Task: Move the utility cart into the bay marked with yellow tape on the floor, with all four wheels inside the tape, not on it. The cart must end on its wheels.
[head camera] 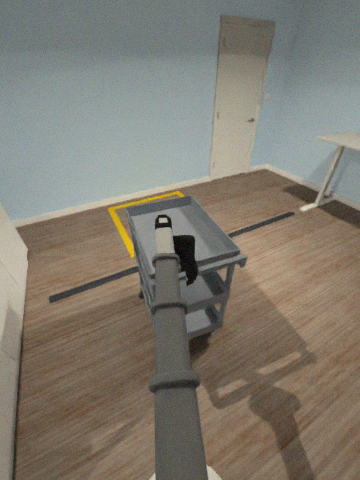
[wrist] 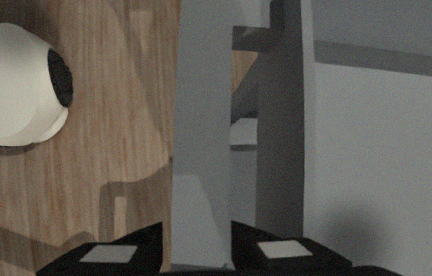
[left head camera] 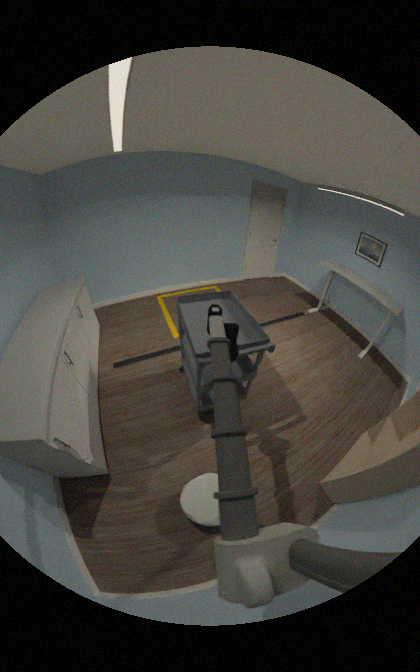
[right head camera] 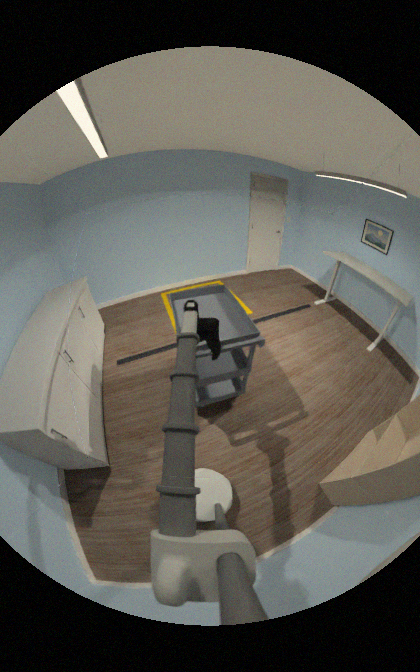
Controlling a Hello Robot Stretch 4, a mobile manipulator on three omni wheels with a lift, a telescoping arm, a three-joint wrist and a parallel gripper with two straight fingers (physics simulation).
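Where they show: gripper, fingertip midpoint: (head camera: 186,281) (wrist: 197,240) (right head camera: 212,356); robot's base, link origin: (left head camera: 209,498) (right head camera: 203,493).
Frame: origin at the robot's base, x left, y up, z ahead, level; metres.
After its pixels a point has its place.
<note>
The grey utility cart (head camera: 200,225) {y 0.766, x -0.229, z 1.160 m} (left head camera: 245,320) {y 0.767, x -0.278, z 1.101 m} (right head camera: 230,315) {y 0.766, x -0.224, z 1.089 m} (wrist: 370,150) {y 0.766, x 0.008, z 0.835 m} stands upright on the near side of the bay marked with yellow tape (head camera: 119,225) {y -0.027, x 0.555, z 2.387 m} (left head camera: 167,315) {y -0.026, x 0.493, z 2.253 m} (right head camera: 168,306) {y -0.027, x 0.552, z 2.404 m}. In the head views its tray overlaps part of the tape outline. The far wheels are hidden. My gripper (head camera: 191,279) {y 0.781, x -0.088, z 0.718 m} (left head camera: 233,355) (right head camera: 215,355) {y 0.781, x -0.088, z 0.718 m} (wrist: 197,240) {y 0.781, x -0.088, z 0.718 m} is partly open at the cart's near end. In the wrist view its fingers stand either side of the handle bar (wrist: 202,125) {y 0.836, x -0.022, z 0.700 m}, close to the right finger, with a narrow gap at the left one.
A dark strip (head camera: 90,286) {y -0.018, x 0.703, z 1.413 m} (left head camera: 145,357) {y -0.019, x 0.654, z 1.430 m} (right head camera: 147,354) {y -0.022, x 0.657, z 1.424 m} crosses the floor and passes behind the cart. A white cabinet (left head camera: 75,360) {y 0.570, x 1.027, z 0.861 m} stands at left, a desk (left head camera: 360,285) {y 0.922, x -2.194, z 1.835 m} (right head camera: 367,275) {y 0.921, x -2.192, z 1.813 m} at right, and a tan stepped object (left head camera: 380,465) {y 0.687, x -0.949, z -0.088 m} at lower right. A door (head camera: 237,100) {y 1.179, x -1.233, z 3.740 m} is in the back wall.
</note>
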